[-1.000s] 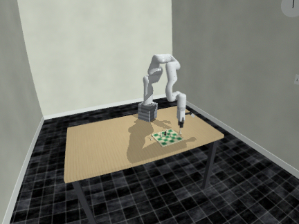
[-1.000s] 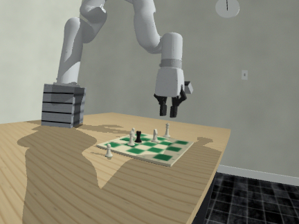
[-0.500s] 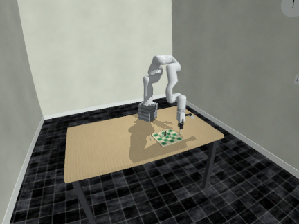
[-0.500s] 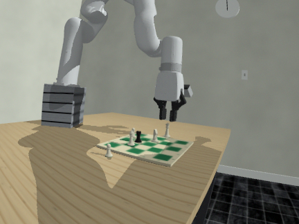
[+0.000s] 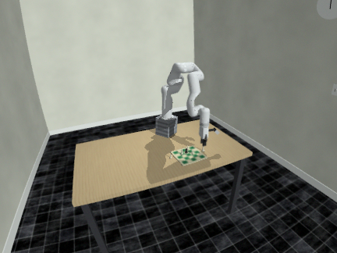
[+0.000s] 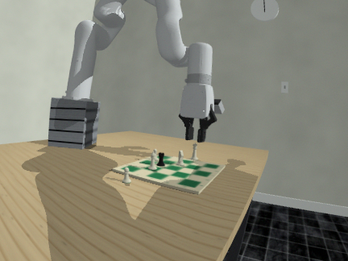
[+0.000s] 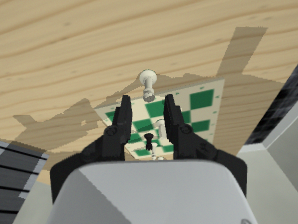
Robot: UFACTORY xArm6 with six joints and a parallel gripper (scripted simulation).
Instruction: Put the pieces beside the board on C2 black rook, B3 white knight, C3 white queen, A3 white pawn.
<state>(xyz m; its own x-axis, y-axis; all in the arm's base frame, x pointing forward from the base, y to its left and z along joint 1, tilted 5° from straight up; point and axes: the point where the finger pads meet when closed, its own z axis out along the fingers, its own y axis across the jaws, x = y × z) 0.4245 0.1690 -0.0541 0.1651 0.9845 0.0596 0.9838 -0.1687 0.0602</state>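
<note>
My hand is 2 cm past the black rook, 14 cm to the left of it and 6 cm above it. The rest, counted from my hand: chessboard 2 cm ahead, 14 cm to the right, 8 cm below; white knight 2 cm behind, 18 cm to the right, 5 cm below.
</note>
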